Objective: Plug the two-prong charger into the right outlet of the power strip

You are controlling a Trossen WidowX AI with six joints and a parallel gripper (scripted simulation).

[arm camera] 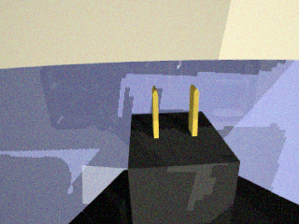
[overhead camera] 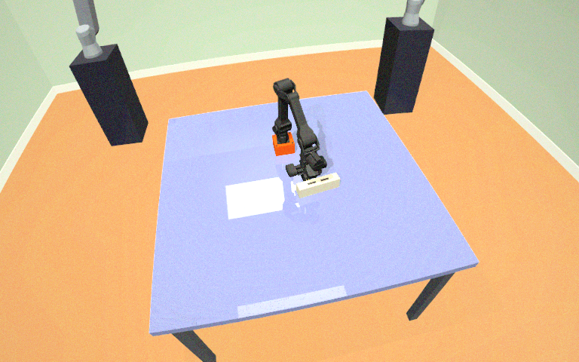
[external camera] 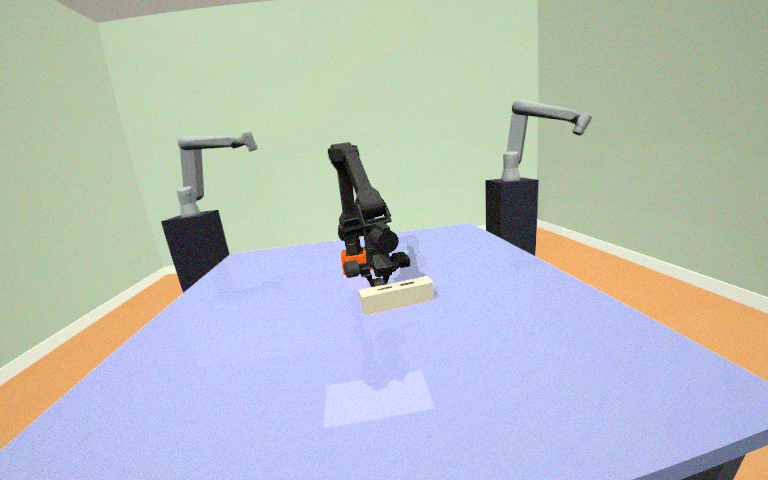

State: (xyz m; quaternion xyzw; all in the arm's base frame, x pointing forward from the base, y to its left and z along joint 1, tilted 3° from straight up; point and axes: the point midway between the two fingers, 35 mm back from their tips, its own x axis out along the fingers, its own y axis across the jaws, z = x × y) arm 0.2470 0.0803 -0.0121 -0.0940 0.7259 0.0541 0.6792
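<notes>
Now: gripper tip 2 cm short of the black two-prong charger and 1 cm below it.
</notes>
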